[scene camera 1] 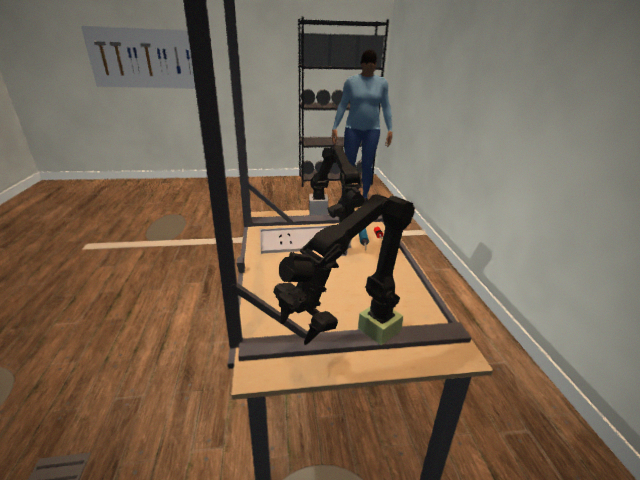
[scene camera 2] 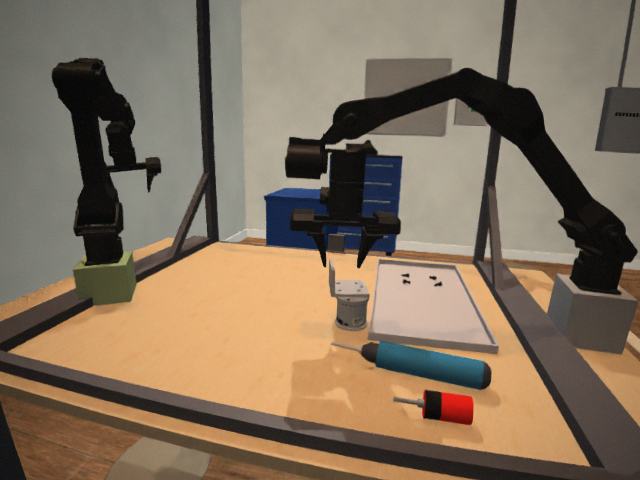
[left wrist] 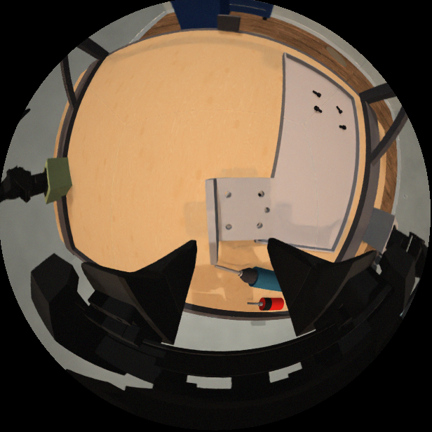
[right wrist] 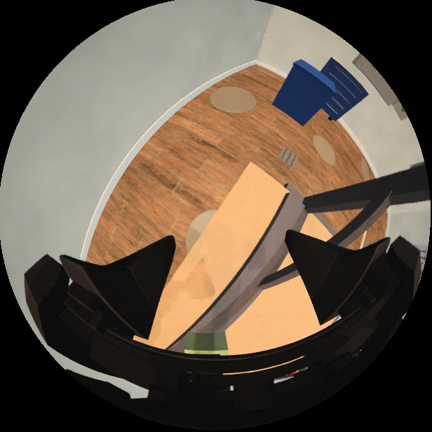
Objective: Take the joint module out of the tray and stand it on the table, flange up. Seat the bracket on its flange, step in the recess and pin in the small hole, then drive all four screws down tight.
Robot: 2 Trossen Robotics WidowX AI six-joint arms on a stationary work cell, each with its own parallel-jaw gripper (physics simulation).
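Places are measured from the left arm's base along level axes (x ahead, y left, z up), in metres.
Pixels of known places: left gripper, fingertip midpoint: (scene camera 2: 341,267); right gripper, fingertip midpoint: (scene camera 1: 293,333) (scene camera 2: 132,193); left arm's base at its link origin: (scene camera 1: 318,197) (scene camera 2: 593,286); right arm's base at its link origin: (scene camera 1: 381,314) (scene camera 2: 104,259).
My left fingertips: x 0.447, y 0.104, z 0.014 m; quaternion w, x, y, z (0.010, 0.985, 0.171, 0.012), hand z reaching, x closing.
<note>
Ahead of a thing's pixels: the offset from my left fingertips to its middle.
The grey joint module @(0.020 m back, 0.014 m right, 0.084 m down) (scene camera 2: 351,313) stands upright on the table beside the tray @(0.146 m back, 0.185 m right, 0.108 m down) (scene camera 2: 434,342) (left wrist: 280,125). The L-shaped bracket @(0.010 m back, 0.020 m right, 0.028 m down) (scene camera 2: 351,288) (left wrist: 244,212) lies on top of it, its upright wall at the picture's left; whether step and pin are seated is hidden. Four black screws @(0.106 m back, 0.248 m right, 0.108 m down) (scene camera 2: 406,281) (left wrist: 317,109) lie loose in the tray. My left gripper (scene camera 2: 342,266) (left wrist: 232,244) is open and empty, pointing down just above the bracket. My right gripper (scene camera 1: 294,330) (right wrist: 231,239) is open and empty, held high near the green base block, away from the module.
A blue screwdriver @(0.133 m back, 0.105 m left, 0.096 m down) (scene camera 2: 429,364) (left wrist: 265,278) lies in front of the module and tray, its shaft pointing left. A red and black driver @(0.173 m back, 0.191 m left, 0.099 m down) (scene camera 2: 448,407) (left wrist: 271,303) lies nearer the front edge. Dark frame posts (scene camera 2: 206,118) (scene camera 1: 211,155) stand at the table's edges.
</note>
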